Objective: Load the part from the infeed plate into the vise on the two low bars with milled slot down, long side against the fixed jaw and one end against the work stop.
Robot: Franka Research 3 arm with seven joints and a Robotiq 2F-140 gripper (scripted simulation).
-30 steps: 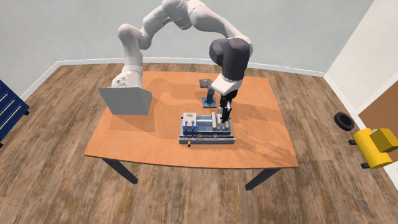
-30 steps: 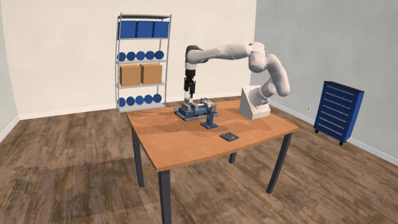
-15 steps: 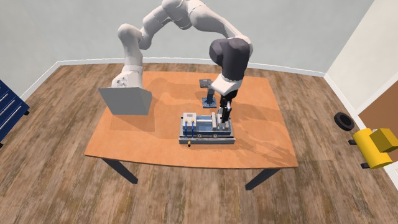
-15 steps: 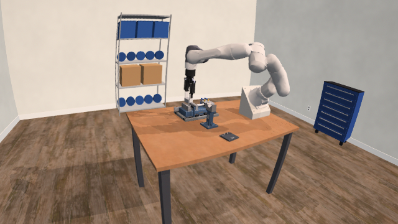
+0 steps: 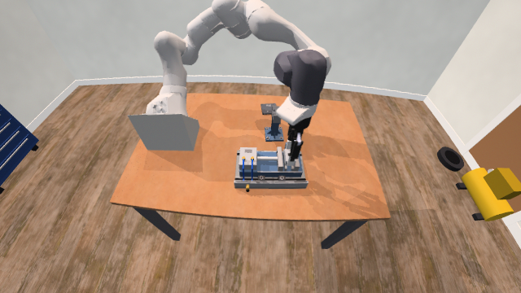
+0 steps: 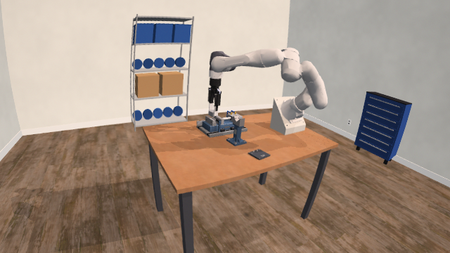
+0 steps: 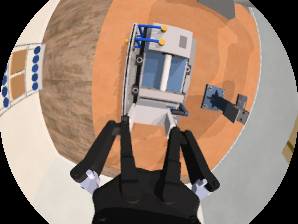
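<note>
Now: hand 3 cm above the part. Round my hand: fixed jaw (3 cm ahead, 2 cm to the left, 7 cm below); then air cylinder (16 cm behind, 1 cm to the left, 7 cm below); then vise (7 cm behind, 2 cm to the left, 10 cm below).
</note>
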